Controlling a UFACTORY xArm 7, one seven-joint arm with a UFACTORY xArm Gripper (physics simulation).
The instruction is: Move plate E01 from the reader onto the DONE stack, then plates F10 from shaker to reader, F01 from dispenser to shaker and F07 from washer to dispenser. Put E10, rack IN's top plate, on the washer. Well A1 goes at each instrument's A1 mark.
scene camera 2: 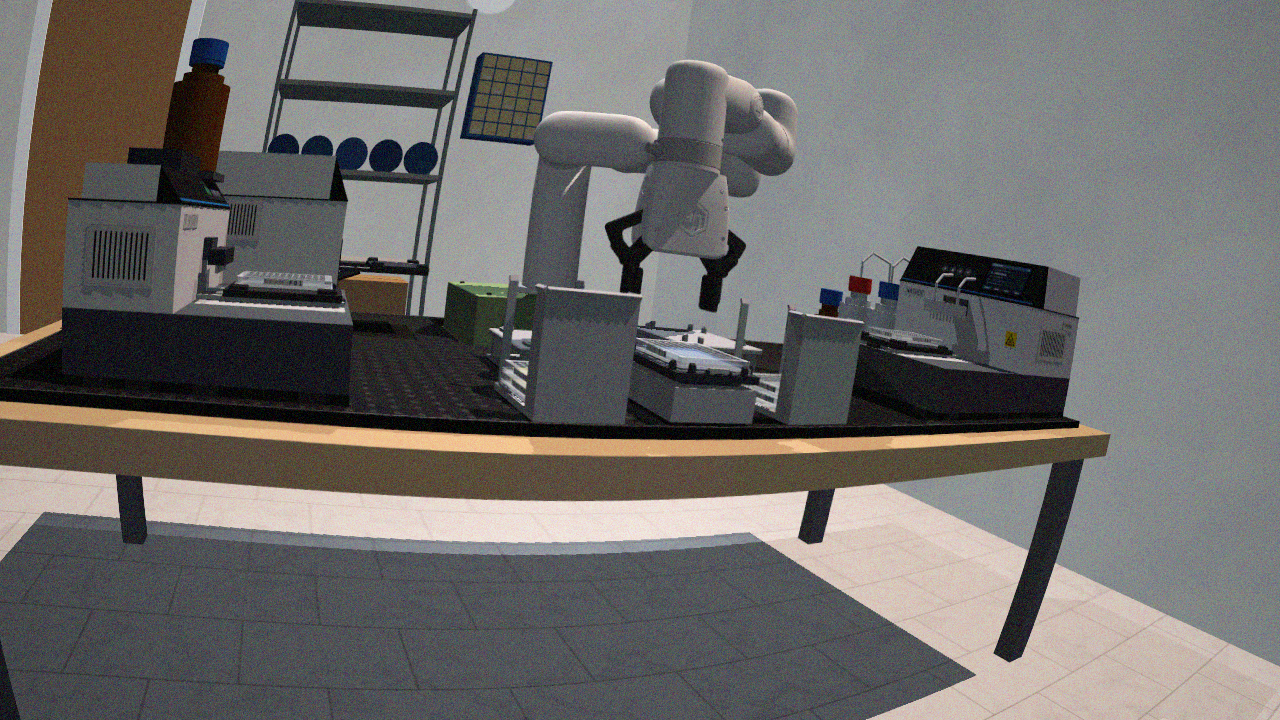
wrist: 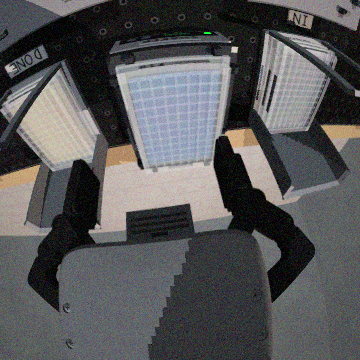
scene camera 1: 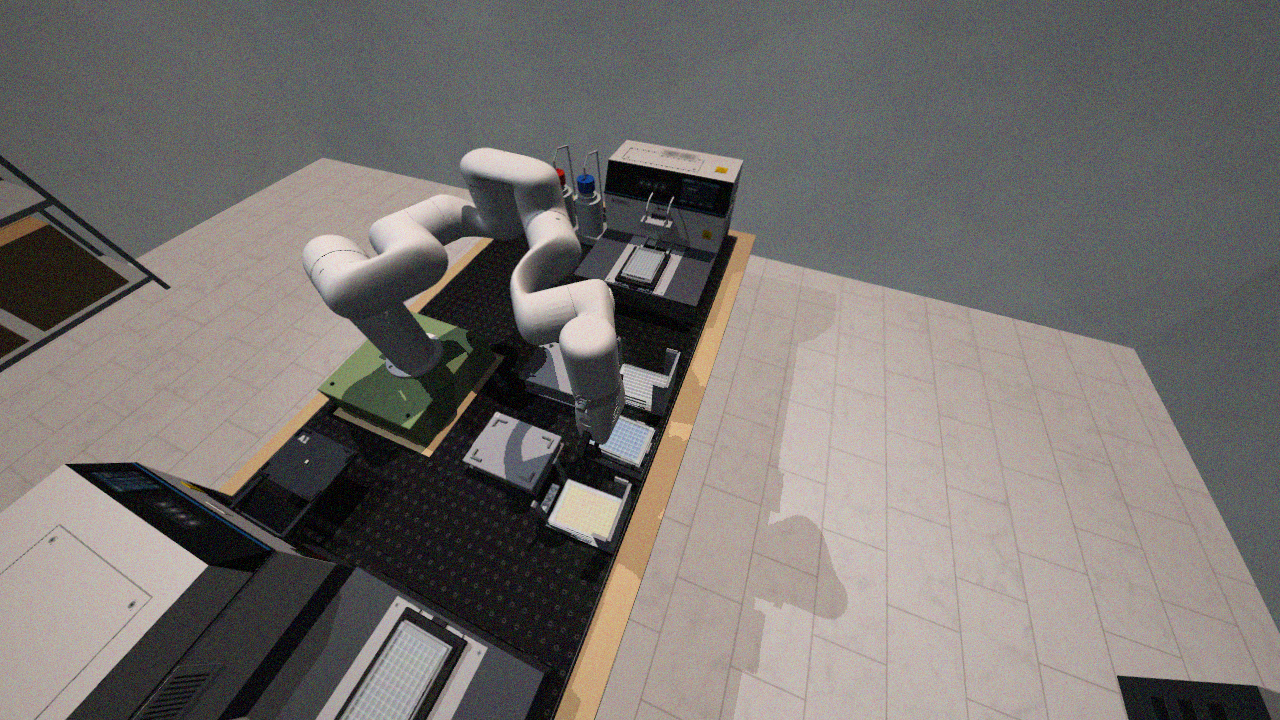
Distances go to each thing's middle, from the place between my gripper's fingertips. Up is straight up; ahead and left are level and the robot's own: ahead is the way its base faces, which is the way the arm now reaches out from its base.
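The shaker (scene camera 2: 679, 397) is 20 mm ahead of my hand, 20 mm to the left of it and 80 mm below it. Going by their middles, the shaker is the nearest to my hand of the things named here. The bottles (scene camera 2: 857, 307) are 450 mm behind my hand, 750 mm to the left of it and 20 mm below it.
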